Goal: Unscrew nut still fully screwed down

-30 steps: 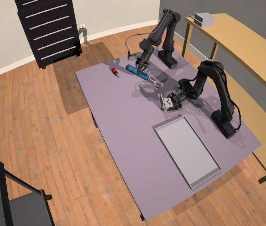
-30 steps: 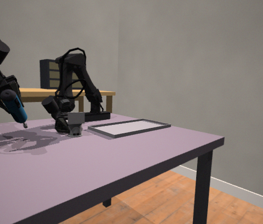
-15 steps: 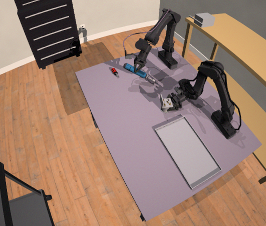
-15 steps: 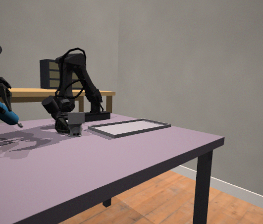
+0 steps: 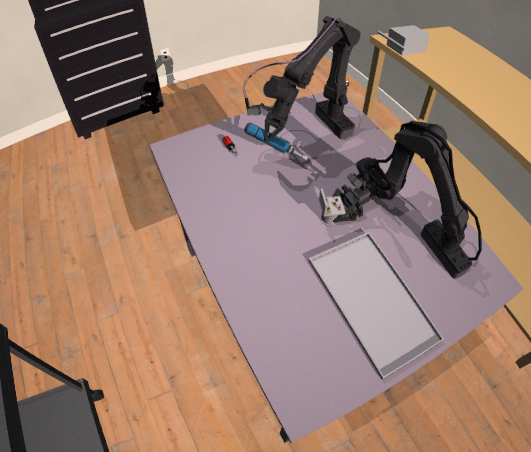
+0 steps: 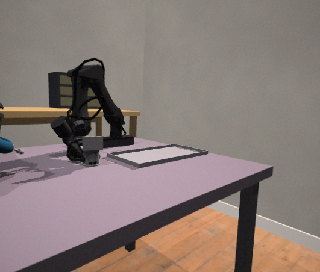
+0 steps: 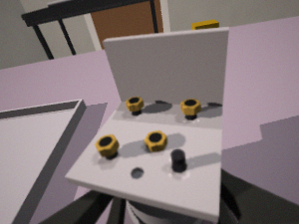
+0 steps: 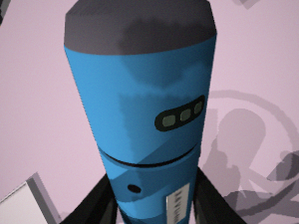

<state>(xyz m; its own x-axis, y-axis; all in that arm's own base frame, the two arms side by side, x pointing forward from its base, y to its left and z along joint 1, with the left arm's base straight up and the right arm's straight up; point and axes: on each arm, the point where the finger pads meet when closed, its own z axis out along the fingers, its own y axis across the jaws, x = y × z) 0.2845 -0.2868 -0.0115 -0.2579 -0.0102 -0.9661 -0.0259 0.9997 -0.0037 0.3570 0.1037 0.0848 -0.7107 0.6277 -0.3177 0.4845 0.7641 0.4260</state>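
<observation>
Right now my left hand is 10 mm below the joint module. From my left hand the other things lie so: shallow tray: 320 mm to the left, 30 mm ahead, 20 mm below; white L-shaped bracket: 50 mm above; socket: 230 mm to the right, 50 mm above, 20 mm behind.
</observation>
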